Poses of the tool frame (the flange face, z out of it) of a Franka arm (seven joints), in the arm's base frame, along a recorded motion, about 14 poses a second.
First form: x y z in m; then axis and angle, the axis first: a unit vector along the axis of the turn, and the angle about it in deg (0 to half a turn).
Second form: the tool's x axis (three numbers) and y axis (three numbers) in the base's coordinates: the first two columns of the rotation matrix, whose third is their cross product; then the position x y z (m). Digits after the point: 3 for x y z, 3 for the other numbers.
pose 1, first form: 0.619, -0.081, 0.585, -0.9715, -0.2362, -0.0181, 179.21
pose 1, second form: 0.888, 0.459, 0.038, 0.459, -0.888, -0.005, 0.619, -0.081, 0.585
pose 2, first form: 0.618, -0.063, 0.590, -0.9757, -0.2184, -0.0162, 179.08
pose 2, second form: 0.904, 0.426, 0.035, 0.426, -0.904, -0.009, 0.618, -0.063, 0.590
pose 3, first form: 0.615, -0.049, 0.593, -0.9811, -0.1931, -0.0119, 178.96
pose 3, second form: 0.925, 0.379, 0.027, 0.379, -0.925, -0.013, 0.615, -0.049, 0.593
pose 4, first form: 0.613, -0.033, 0.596, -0.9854, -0.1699, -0.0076, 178.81
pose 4, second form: 0.942, 0.335, 0.019, 0.335, -0.942, -0.018, 0.613, -0.033, 0.596
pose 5, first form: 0.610, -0.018, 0.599, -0.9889, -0.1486, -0.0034, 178.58
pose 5, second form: 0.956, 0.294, 0.010, 0.294, -0.956, -0.023, 0.610, -0.018, 0.599
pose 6, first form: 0.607, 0.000, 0.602, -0.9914, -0.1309, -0.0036, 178.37
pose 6, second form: 0.966, 0.259, 0.011, 0.260, -0.965, -0.027, 0.607, 0.000, 0.602
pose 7, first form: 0.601, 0.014, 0.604, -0.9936, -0.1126, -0.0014, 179.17
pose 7, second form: 0.975, 0.224, 0.004, 0.224, -0.975, -0.014, 0.601, 0.014, 0.604
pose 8, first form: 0.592, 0.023, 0.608, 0.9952, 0.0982, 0.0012, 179.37
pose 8, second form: 0.981, 0.195, 0.001, 0.195, -0.981, 0.011, 0.592, 0.023, 0.608
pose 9, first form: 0.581, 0.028, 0.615, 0.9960, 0.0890, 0.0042, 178.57
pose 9, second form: 0.984, 0.177, 0.006, 0.177, -0.984, 0.026, 0.581, 0.028, 0.615
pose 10, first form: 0.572, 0.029, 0.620, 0.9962, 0.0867, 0.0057, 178.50
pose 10, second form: 0.985, 0.173, 0.009, 0.173, -0.985, 0.027, 0.572, 0.029, 0.620
